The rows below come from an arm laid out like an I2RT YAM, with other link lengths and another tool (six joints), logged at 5 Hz.
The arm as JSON. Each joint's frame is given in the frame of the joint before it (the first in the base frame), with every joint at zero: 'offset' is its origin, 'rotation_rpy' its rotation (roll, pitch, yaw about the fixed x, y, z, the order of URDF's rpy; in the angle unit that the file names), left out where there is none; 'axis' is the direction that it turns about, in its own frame. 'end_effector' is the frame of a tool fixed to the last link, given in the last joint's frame.
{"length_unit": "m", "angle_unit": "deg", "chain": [
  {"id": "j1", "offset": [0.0, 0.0, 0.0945], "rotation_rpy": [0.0, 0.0, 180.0], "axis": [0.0, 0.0, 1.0]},
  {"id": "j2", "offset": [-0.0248, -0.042, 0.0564], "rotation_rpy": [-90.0, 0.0, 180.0], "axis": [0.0, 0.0, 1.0]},
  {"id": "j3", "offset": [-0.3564, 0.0, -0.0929], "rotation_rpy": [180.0, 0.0, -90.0], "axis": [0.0, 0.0, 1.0]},
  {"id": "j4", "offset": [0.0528, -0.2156, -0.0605], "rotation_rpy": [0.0, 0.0, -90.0], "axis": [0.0, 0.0, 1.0]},
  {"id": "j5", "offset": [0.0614, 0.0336, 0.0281], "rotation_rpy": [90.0, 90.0, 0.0], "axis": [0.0, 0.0, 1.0]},
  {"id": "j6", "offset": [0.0, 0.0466, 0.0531], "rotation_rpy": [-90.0, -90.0, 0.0], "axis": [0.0, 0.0, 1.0]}
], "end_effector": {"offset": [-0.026, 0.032, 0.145], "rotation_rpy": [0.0, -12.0, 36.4]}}
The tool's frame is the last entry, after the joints.
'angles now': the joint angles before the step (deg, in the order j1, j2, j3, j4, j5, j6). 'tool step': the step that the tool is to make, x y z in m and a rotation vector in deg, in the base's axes. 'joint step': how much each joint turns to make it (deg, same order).
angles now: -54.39, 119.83, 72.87, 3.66, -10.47, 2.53
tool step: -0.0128, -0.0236, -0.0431, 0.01, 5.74, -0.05
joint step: -1.95, 5.57, 2.84, -1.32, 2.02, -4.73
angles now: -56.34, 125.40, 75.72, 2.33, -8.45, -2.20
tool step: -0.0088, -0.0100, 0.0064, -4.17, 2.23, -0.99
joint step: -0.23, -0.88, -0.68, 1.78, 3.54, -2.34
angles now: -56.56, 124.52, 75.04, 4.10, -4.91, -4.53
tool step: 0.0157, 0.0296, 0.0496, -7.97, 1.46, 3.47
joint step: 4.33, -7.23, -3.28, 1.52, 4.57, -3.71
